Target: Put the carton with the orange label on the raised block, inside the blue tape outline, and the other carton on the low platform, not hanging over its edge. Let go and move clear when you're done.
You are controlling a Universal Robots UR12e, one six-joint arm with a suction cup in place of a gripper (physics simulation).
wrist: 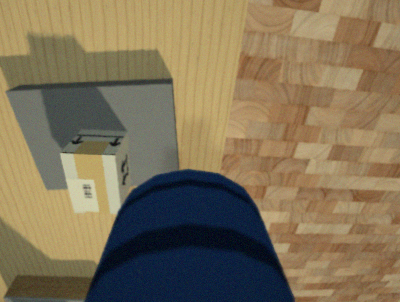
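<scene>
A white carton (90,172) with a tan tape strip, a barcode label and black arrow marks stands upright on the low grey platform (150,110), at left in the wrist view. Its lower part hides a stretch of the platform's near edge, so I cannot tell from here how its base sits against that edge. My gripper (190,195), a dark blue suction cup, is at bottom centre, to the right of the carton and apart from it, with no carton on it. The raised block, its blue tape outline and the orange-labelled carton do not show in this view.
The platform lies on a pale striped wood surface (205,65). A blocky, multicoloured wood surface (320,125) lies beyond its edge at right. A brown-topped object (50,286) shows in part at the bottom left. Shadows fall across the platform and behind it.
</scene>
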